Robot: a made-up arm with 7 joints.
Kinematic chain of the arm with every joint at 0, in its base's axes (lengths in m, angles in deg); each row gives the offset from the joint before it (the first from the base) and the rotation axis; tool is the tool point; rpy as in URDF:
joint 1: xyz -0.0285 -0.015 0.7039 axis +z
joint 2: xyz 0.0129 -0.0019 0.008 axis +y
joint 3: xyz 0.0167 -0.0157 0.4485 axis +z
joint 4: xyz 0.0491 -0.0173 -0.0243 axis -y
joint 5: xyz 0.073 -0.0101 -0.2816 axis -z
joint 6: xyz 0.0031 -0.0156 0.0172 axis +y
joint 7: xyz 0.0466 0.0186 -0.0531 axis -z
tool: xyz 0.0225 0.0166 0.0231 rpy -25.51 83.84 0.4
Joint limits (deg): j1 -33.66..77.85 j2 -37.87..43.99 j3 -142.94..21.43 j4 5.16..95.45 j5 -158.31..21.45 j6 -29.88..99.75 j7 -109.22..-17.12
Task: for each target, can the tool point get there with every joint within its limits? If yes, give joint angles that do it. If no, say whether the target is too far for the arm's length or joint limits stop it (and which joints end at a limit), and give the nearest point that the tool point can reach.
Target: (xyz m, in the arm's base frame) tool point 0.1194 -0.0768 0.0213
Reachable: no: joint limits stop it (at a limit: joint 2, joint 5, joint 7) | nearest point 0.2349 -0.1250 0.6310 | short by 0.622 m
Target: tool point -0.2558 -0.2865 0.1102
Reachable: no: joint limits stop it (at a limit: joint 2, joint 3, joint 5, joint 7) | nearest point -0.2158 -0.2387 0.6970 | short by 0.590 m
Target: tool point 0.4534 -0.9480 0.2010
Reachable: no: too far | nearest point 0.3107 -0.4720 0.7232 | short by 0.721 m
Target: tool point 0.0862 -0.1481 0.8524
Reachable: yes | joints 42.12 15.68 -98.90 12.84 -133.57 51.96 -72.51
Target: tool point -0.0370 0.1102 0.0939
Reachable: no: joint limits stop it (at a limit: joint 1, joint 2, joint 5, joint 7) | nearest point 0.0219 0.2455 0.6363 | short by 0.562 m
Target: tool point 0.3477 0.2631 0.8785
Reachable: yes | joints 61.93 24.12 -31.89 60.02 -63.40 31.64 -86.95
